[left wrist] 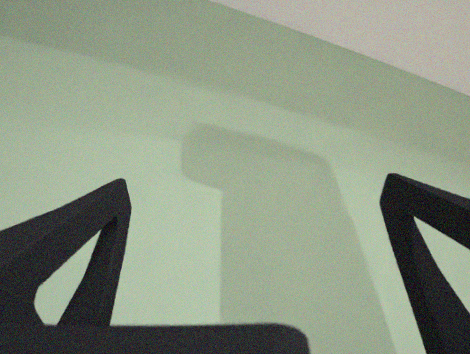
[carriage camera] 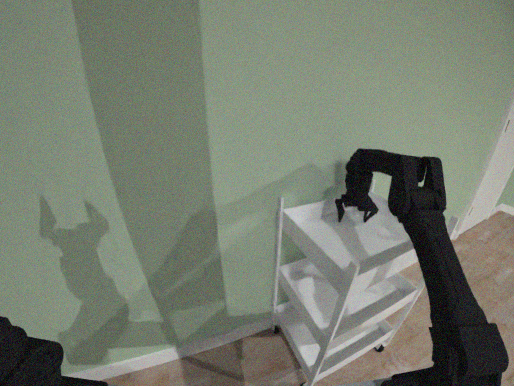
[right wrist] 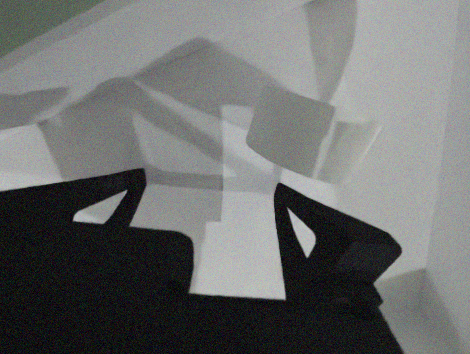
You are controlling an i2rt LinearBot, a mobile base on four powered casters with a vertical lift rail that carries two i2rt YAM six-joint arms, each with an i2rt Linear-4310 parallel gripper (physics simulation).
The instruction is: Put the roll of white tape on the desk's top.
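Frame: origin at the left arm's base, x back, y right, z up, level; centimetres.
Seen in the pictures: left gripper, fingertip midpoint: [left wrist: 257, 190]; right gripper, fingertip midpoint: [carriage camera: 351, 221] [right wrist: 211, 183].
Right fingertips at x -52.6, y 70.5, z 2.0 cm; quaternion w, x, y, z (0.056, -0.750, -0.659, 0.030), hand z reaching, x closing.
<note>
A point is followed by its place in that frame.
A pale, curved piece that looks like the roll of white tape [right wrist: 292, 130] {y 74.2, x -57.3, z 7.0 cm} is partly shaded on the white surface in the right wrist view, just beyond the right finger. I cannot clearly make out the roll in the carriage view. My right gripper [carriage camera: 354, 219] {y 70.5, x -52.6, z 2.0 cm} [right wrist: 211, 183] {y 70.5, x -52.6, z 2.0 cm} is open and empty, pointing down over the top tray of the white cart [carriage camera: 310, 247] {y 49.1, x -34.6, z 5.9 cm}. My left gripper [left wrist: 257, 190] {y 0.0, x -4.3, z 43.3 cm} is open and empty, facing the green wall. The desk does not show in these views.
The three-tier cart stands by the green wall [carriage camera: 280, 100] {y 41.6, x -53.4, z 43.2 cm}, on the wooden floor [carriage camera: 482, 260] {y 220.3, x -85.0, z -64.3 cm}. A white door frame [carriage camera: 492, 167] {y 235.7, x -120.3, z 3.8 cm} is at the far right. Dark shadows of the arms fall on the wall and cart. Part of my left arm [carriage camera: 30, 355] {y 3.2, x -1.8, z 14.5 cm} shows at the bottom left.
</note>
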